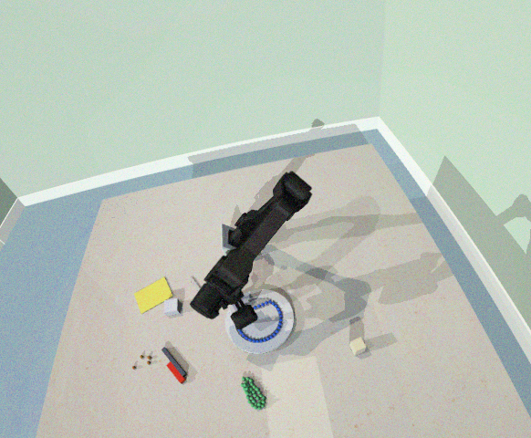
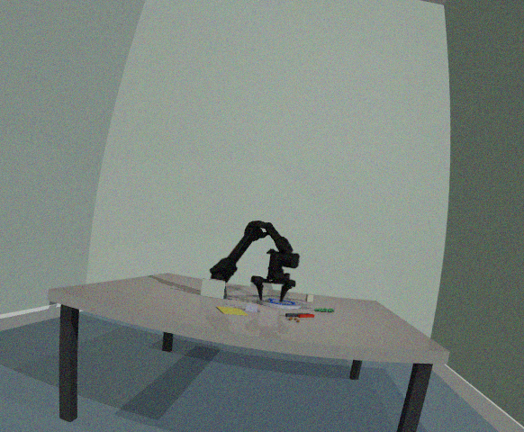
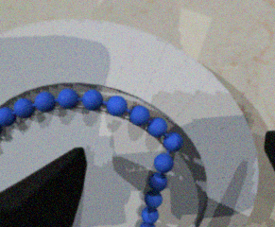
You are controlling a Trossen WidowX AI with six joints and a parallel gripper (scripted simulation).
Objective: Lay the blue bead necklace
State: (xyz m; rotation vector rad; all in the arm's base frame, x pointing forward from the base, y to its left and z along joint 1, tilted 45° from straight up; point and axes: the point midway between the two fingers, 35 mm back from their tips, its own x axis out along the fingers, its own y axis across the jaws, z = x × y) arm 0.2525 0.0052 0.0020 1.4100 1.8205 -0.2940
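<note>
The round bead board is 6 cm to the left of my gripper tip, 3 cm ahead of it and 1 cm below it. From my gripper tip the other things lie so: white cube 22 cm to the right, 4 cm behind, 1 cm below; then grey tool 19 cm to the right, 15 cm ahead, 1 cm below; then stick 14 cm to the right, 10 cm behind, 2 cm below.
</note>
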